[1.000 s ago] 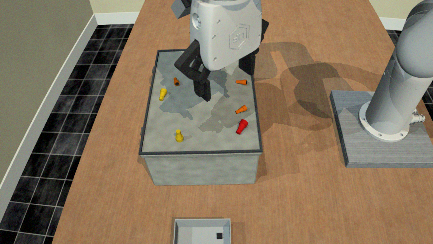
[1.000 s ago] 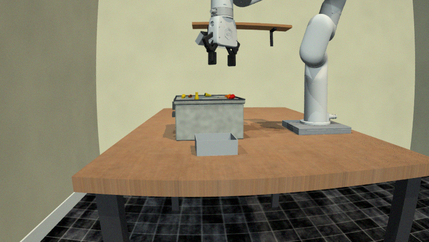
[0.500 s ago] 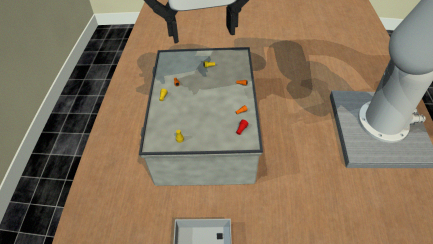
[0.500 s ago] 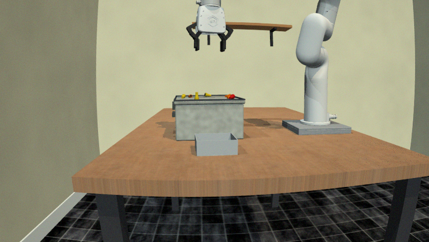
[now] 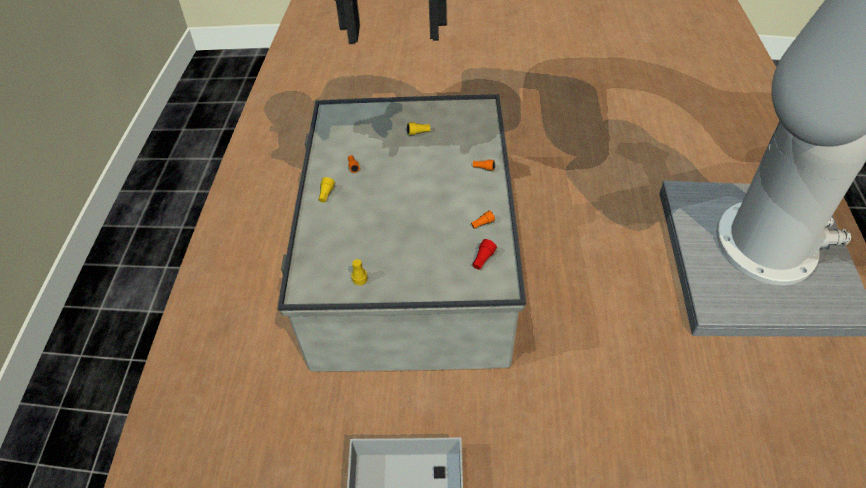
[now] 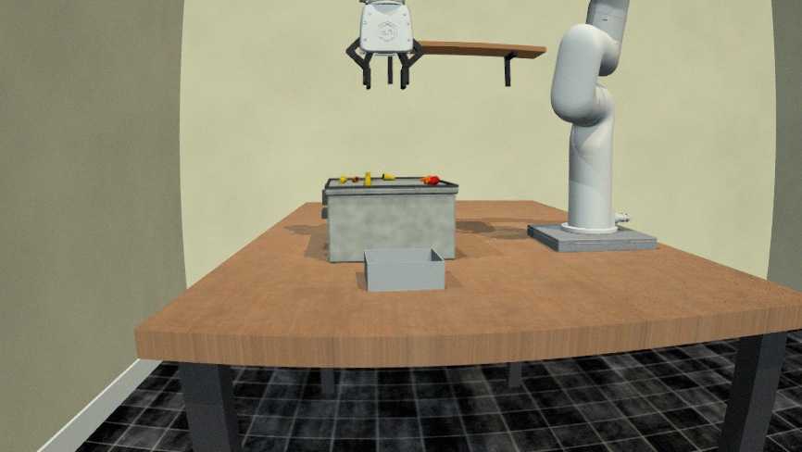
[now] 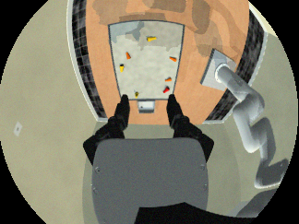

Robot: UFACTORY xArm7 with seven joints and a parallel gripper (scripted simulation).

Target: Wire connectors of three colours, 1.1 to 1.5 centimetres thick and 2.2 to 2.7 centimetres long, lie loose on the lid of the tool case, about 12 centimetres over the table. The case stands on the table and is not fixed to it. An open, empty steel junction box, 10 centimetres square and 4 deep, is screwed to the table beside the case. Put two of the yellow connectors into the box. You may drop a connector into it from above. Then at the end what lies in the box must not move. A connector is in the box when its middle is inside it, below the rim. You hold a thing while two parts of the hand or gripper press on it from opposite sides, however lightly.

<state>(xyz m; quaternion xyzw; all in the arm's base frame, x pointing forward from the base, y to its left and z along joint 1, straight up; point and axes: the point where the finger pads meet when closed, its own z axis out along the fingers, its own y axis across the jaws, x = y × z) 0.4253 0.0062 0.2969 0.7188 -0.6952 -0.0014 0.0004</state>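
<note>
The red connector is 80 mm behind my hand, 90 mm to the left of it and 190 mm below it. The rest, counted from my hand: grey tool case: 10 mm ahead, 230 mm below.
</note>
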